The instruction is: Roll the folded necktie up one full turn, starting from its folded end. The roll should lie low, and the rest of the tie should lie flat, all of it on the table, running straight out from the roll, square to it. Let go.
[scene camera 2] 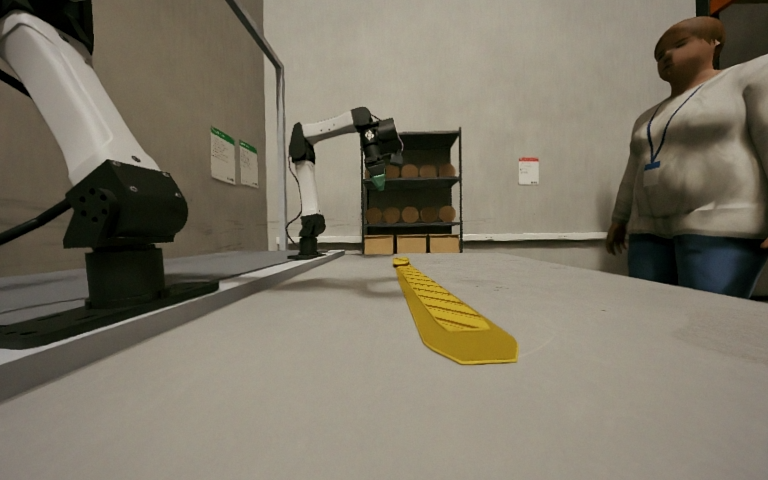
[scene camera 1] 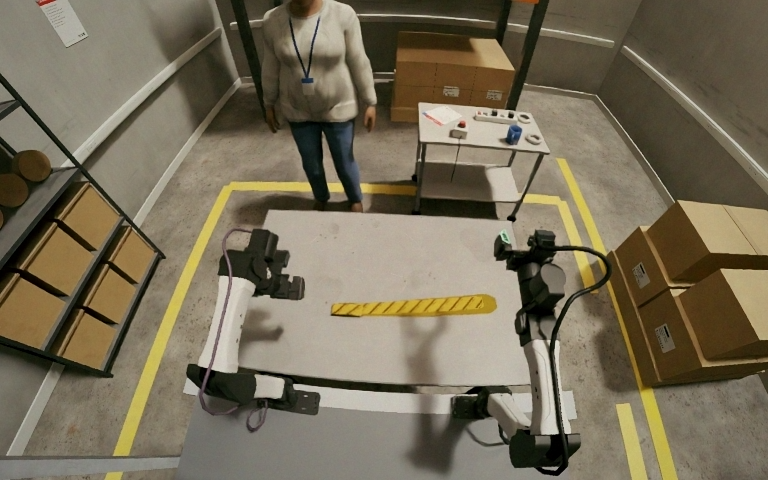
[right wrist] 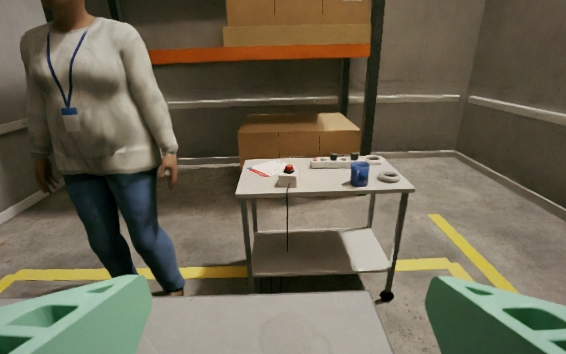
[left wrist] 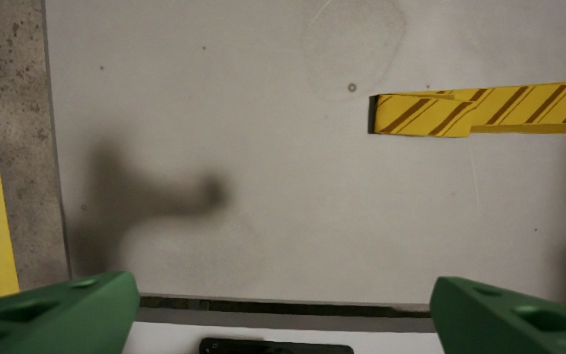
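The yellow striped necktie (scene camera 1: 421,306) (scene camera 2: 447,308) (left wrist: 520,106) lies flat on the table (scene camera 1: 362,249) (scene camera 2: 317,367) (left wrist: 225,100). Its low, flattened roll (scene camera 1: 346,309) (scene camera 2: 400,261) (left wrist: 422,117) is at the left end in scene camera 1. In the left wrist view the roll is turned slightly against the strip, and its lower right corner juts past the strip's edge. The wide end points right in scene camera 1. My left gripper (scene camera 2: 378,181) (left wrist: 283,289) is open and empty, raised above the table and apart from the tie. My right gripper (right wrist: 288,290) is open and empty, raised near the table's right edge.
A person (scene camera 1: 320,67) (scene camera 2: 699,169) (right wrist: 100,110) stands behind the table. A white cart (scene camera 1: 481,144) (right wrist: 325,191) with a blue mug (scene camera 1: 513,134) (right wrist: 359,174) stands at the back right. Stacked boxes (scene camera 1: 713,237) are at the right, and a shelf rack (scene camera 1: 137,232) is at the left.
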